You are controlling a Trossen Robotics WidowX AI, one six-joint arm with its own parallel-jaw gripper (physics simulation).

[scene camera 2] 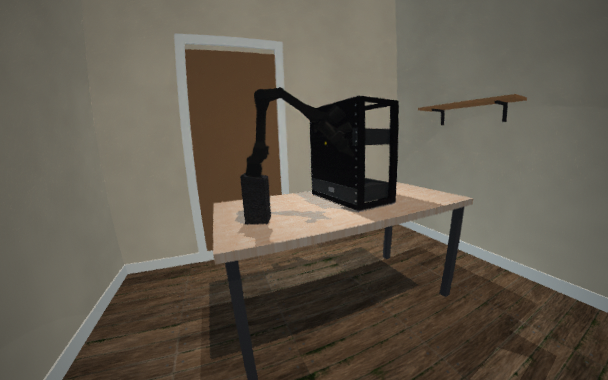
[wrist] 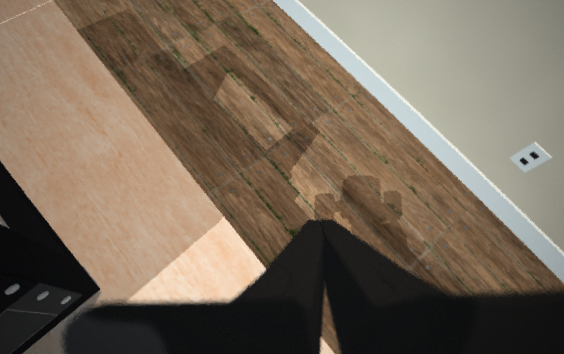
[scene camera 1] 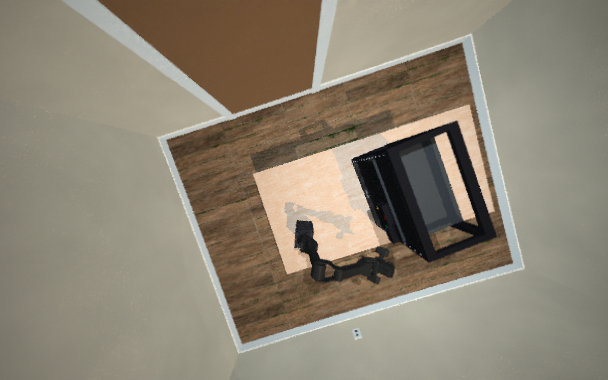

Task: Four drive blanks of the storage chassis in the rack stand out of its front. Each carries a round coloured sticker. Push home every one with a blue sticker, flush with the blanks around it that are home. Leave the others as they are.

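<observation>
The black rack (scene camera 1: 471, 180) (scene camera 2: 394, 150) (wrist: 45, 250) stands on the table. On the chassis front in scene camera 1, small stickers show: a yellow sticker (scene camera 1: 377, 207) (scene camera 2: 325, 143), a red sticker (scene camera 1: 385, 218) and a blue sticker (scene camera 1: 386, 227), the blue one nearest the arm's side. The blanks are too dark and small to tell which stand out; a fourth sticker cannot be made out. My gripper (scene camera 1: 390, 270) (scene camera 2: 350, 151) (wrist: 320, 232) is shut and empty, beside the rack's front corner and apart from it in scene camera 1. In scene camera 2 it hides part of the rack front.
The arm's base (scene camera 1: 304, 231) (scene camera 2: 256, 200) stands on the wooden table (scene camera 1: 310, 185) (scene camera 2: 230, 225) (wrist: 100, 125). A lower grey unit (scene camera 2: 345, 192) sits at the rack's bottom. A wall shelf (scene camera 2: 472, 103) hangs behind at the right. The rack's corner shows at lower left in the wrist view.
</observation>
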